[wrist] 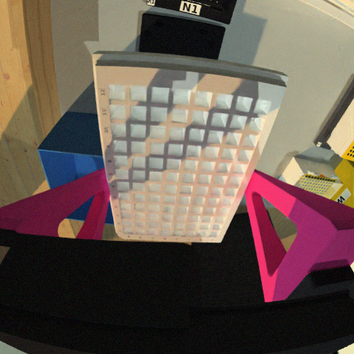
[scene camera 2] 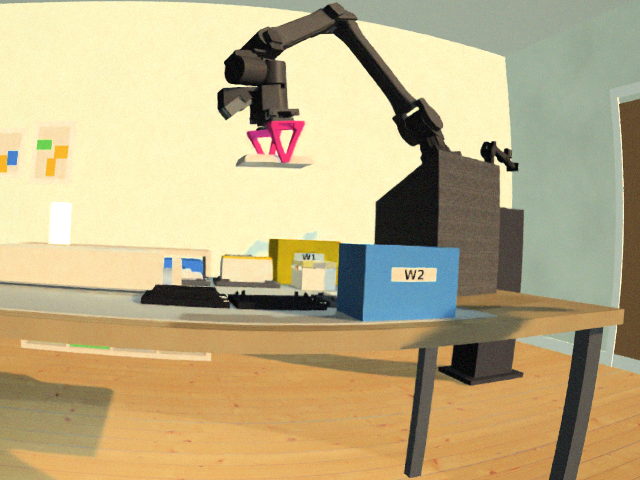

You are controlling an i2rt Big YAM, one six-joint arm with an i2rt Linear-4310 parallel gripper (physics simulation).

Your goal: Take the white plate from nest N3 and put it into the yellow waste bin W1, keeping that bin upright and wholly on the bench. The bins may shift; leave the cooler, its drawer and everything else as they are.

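Where they show: gripper, fingertip midpoint: [scene camera 2: 276, 164]; arm's base at its link origin: [scene camera 2: 441, 168].
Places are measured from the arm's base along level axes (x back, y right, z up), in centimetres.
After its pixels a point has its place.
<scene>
My gripper [scene camera 2: 275, 157] @(y -20.4, x -46.1, z -5.5 cm) [wrist: 177, 175] is shut on the white plate [scene camera 2: 250, 161] @(y -24.1, x -51.4, z -5.7 cm) [wrist: 172, 150], with one pink finger at each long side. The plate is held high above the bench, its wells facing the wrist camera. The yellow waste bin W1 [scene camera 2: 305, 246] @(y 25.0, x -28.1, z -21.2 cm) [wrist: 346, 170] stands upright on the bench, behind and left of the blue bin in the scene view; it shows partly at the right edge of the wrist view. The black nest [scene camera 2: 281, 301] @(y -23.7, x -44.7, z -30.3 cm) in front of W1 carries no plate; its label is not readable.
The blue bin W2 [scene camera 2: 405, 300] @(y -39.0, x -27.6, z -28.3 cm) [wrist: 75, 172] stands near the front edge. A white box [scene camera 2: 309, 279] @(y 9.9, x -30.7, z -28.9 cm) [wrist: 315, 170] stands before W1. Another black nest [scene camera 2: 183, 296] @(y -23.9, x -62.7, z -30.0 cm), a yellow-topped white box [scene camera 2: 247, 269] @(y 14.6, x -45.4, z -27.2 cm) and a long beige box [scene camera 2: 93, 266] @(y -10.5, x -82.5, z -26.4 cm) stand farther left in the scene view.
</scene>
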